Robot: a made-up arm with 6 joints. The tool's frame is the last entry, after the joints. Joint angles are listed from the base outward. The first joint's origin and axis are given. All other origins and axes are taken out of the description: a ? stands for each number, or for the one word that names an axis. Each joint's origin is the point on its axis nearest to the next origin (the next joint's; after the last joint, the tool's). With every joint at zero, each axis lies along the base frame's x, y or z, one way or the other. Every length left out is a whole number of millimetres.
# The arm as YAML. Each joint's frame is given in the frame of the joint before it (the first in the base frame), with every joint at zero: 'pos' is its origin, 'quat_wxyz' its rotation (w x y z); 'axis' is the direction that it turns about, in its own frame. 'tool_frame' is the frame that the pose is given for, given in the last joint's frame.
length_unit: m
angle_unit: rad
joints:
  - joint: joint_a
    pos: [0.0, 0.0, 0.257]
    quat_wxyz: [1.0, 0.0, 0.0, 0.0]
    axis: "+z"
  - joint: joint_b
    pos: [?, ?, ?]
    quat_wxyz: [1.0, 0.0, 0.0, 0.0]
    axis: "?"
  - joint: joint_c
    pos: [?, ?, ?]
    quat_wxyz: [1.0, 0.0, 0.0, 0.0]
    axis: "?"
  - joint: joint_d
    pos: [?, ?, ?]
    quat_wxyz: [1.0, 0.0, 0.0, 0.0]
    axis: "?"
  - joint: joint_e
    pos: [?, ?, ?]
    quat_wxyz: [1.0, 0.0, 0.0, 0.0]
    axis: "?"
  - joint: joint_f
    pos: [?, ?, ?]
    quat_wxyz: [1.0, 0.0, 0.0, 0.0]
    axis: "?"
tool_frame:
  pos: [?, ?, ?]
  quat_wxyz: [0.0, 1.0, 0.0, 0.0]
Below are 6 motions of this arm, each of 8 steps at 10 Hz.
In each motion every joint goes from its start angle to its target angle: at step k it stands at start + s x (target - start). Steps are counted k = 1, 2, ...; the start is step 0. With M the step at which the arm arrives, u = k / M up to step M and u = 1 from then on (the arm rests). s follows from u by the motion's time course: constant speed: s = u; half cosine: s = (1 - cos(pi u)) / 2; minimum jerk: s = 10 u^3 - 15 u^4 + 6 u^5.
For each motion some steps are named. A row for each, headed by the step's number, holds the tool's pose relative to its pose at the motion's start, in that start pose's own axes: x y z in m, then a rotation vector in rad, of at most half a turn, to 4 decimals.
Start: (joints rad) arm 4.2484 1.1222 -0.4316 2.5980 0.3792 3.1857
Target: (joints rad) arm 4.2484 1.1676 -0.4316 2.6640 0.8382 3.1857
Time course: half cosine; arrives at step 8
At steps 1, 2, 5, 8:
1: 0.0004 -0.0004 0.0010 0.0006 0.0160 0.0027
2: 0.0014 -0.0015 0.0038 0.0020 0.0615 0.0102
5: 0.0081 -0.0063 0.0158 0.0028 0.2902 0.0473
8: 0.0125 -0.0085 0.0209 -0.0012 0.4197 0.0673

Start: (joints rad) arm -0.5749 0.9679 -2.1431 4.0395 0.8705 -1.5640
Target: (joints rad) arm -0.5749 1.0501 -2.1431 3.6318 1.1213 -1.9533
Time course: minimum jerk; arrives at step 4
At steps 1, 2, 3, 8:
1: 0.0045 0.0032 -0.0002 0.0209 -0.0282 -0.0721
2: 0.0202 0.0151 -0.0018 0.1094 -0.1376 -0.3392
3: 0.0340 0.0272 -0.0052 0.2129 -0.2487 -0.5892
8: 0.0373 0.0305 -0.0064 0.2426 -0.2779 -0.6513

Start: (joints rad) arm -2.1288 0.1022 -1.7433 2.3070 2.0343 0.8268
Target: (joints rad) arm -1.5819 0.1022 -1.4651 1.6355 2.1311 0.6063
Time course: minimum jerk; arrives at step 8
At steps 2, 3, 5, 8:
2: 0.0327 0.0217 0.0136 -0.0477 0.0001 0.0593
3: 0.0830 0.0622 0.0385 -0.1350 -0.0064 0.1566
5: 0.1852 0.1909 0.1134 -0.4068 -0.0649 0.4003
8: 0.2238 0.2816 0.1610 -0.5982 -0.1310 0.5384

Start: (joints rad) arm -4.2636 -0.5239 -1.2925 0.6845 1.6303 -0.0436
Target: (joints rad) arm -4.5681 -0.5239 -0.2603 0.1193 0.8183 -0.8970
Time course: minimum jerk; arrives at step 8
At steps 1, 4, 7, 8:
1: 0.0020 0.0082 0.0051 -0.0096 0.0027 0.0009
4: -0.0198 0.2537 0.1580 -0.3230 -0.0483 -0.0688
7: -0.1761 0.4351 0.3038 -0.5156 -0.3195 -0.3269
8: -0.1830 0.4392 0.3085 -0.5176 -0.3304 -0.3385

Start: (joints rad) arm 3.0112 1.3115 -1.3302 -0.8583 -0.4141 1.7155
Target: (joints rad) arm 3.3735 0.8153 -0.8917 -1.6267 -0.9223 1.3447
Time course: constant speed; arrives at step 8
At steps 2, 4, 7, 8:
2: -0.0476 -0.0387 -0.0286 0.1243 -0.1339 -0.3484
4: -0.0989 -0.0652 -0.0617 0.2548 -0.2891 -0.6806
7: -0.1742 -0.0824 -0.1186 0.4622 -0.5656 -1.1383
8: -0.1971 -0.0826 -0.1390 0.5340 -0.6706 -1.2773

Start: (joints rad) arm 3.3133 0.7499 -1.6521 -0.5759 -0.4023 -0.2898
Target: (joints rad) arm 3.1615 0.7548 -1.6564 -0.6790 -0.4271 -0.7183
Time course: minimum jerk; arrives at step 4
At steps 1, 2, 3, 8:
1: -0.0082 0.0073 -0.0021 -0.0073 -0.0068 -0.0492
2: -0.0399 0.0346 -0.0115 -0.0315 -0.0366 -0.2377
3: -0.0718 0.0608 -0.0233 -0.0489 -0.0715 -0.4259
8: -0.0801 0.0675 -0.0267 -0.0523 -0.0814 -0.4749

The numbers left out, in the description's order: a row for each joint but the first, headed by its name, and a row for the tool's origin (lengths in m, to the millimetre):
joint_b: xyz 0.0 0.0 0.0, axis +y
joint_c: xyz 0.05 0.0 0.265, axis +y
joint_d: xyz 0.116 0.0 -0.512, axis -z
joint_e: xyz 0.0 0.0 0.0, axis +y
joint_f: xyz 0.047 0.0 -0.059, axis -z
tool: xyz 0.0 0.0 0.0

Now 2 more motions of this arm.
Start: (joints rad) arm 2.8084 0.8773 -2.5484 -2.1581 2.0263 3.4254
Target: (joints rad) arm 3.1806 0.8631 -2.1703 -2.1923 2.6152 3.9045
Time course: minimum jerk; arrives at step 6
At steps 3, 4, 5, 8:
3: 0.0731 -0.0236 -0.1476 0.0504 0.0202 0.2107
4: 0.1318 -0.0439 -0.2239 0.0936 0.0204 0.3504
5: 0.1722 -0.0577 -0.2652 0.1227 0.0165 0.4415
8: 0.1809 -0.0606 -0.2732 0.1288 0.0154 0.4608

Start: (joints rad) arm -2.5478 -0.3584 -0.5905 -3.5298 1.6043 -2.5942
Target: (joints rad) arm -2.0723 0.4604 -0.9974 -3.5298 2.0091 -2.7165
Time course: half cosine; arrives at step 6
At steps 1, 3, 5, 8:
1: -0.0200 -0.0081 0.0017 0.0206 0.0007 0.0268
3: -0.1495 -0.0816 -0.0070 0.1464 0.0073 0.2005
5: -0.2664 -0.1856 -0.0568 0.2583 0.0143 0.3735
8: -0.2821 -0.2035 -0.0686 0.2744 0.0151 0.4001

